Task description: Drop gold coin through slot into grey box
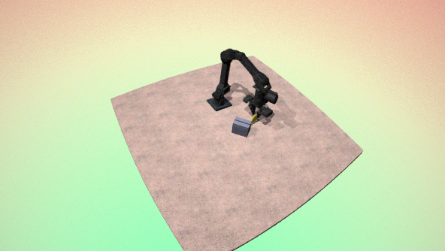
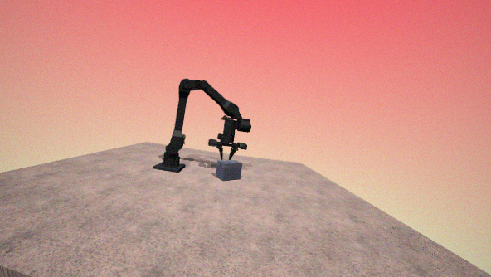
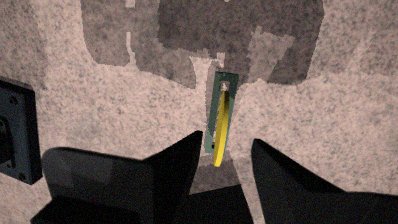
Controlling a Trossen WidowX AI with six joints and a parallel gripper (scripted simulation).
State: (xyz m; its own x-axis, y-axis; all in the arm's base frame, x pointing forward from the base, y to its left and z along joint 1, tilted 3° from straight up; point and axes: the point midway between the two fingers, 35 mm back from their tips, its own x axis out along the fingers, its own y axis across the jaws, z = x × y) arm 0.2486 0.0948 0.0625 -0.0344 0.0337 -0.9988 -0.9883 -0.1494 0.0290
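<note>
The gold coin is 20 mm below my gripper tip.
</note>
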